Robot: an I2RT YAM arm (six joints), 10 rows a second.
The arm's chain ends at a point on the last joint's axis. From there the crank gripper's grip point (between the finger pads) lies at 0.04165 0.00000 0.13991 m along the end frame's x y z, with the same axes.
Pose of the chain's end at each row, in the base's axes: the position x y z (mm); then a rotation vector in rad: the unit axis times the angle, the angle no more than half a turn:
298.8 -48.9 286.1 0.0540 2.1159 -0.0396
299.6 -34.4 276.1 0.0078 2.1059 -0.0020
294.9 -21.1 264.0 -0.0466 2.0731 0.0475
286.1 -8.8 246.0 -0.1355 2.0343 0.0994
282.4 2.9 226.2 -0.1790 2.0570 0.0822
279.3 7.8 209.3 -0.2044 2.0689 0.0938
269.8 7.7 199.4 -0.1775 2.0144 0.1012
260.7 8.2 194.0 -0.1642 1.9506 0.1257
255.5 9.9 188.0 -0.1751 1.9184 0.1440
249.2 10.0 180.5 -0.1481 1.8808 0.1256
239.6 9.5 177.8 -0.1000 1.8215 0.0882
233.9 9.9 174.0 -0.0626 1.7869 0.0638
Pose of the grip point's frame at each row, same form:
396.6 -55.0 177.9 0.0540 2.1159 -0.0396
398.7 -34.8 168.9 0.0078 2.1059 -0.0020
397.2 -14.2 160.1 -0.0466 2.0731 0.0475
391.1 7.1 145.9 -0.1355 2.0343 0.0994
384.9 17.9 123.3 -0.1790 2.0570 0.0822
380.0 24.7 105.0 -0.2044 2.0689 0.0938
376.2 25.4 101.0 -0.1775 2.0144 0.1012
372.8 29.0 102.9 -0.1642 1.9506 0.1257
370.0 33.6 100.6 -0.1751 1.9184 0.1440
367.6 30.9 97.7 -0.1481 1.8808 0.1256
363.8 24.5 102.5 -0.1000 1.8215 0.0882
361.1 20.4 103.2 -0.0626 1.7869 0.0638

